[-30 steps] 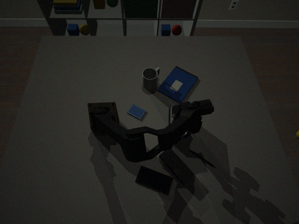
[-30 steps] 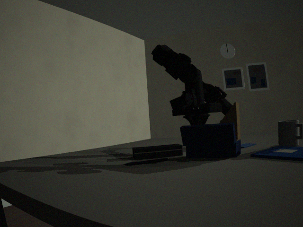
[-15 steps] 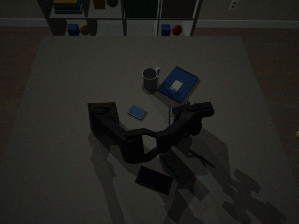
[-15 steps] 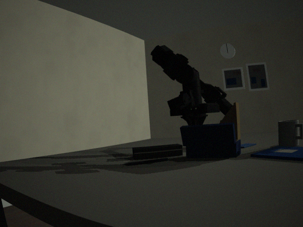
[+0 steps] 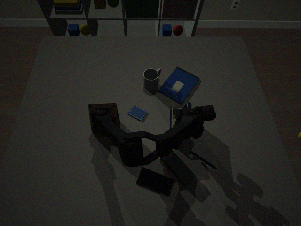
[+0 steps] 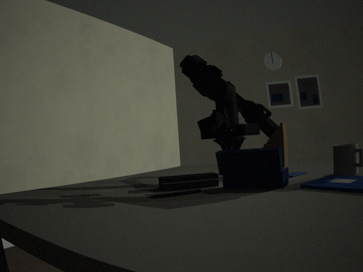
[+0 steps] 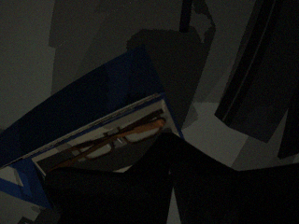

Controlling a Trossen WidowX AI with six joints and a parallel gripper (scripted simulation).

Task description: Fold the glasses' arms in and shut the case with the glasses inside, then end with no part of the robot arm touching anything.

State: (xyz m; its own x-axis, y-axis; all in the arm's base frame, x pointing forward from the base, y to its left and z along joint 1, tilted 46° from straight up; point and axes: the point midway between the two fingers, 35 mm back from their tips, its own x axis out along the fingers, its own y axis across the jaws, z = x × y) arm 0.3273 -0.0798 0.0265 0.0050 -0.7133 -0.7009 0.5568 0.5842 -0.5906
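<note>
Right now the glasses case lid is 60 mm to the left of my hand, 50 mm ahead of it and 20 mm below it. Also, from my hand: long dark box 130 mm to the right, 70 mm below, 10 mm behind; then blue glasses case 70 mm to the left, 50 mm below, 30 mm ahead; then small blue card 180 mm behind, 150 mm to the left, 90 mm below.
</note>
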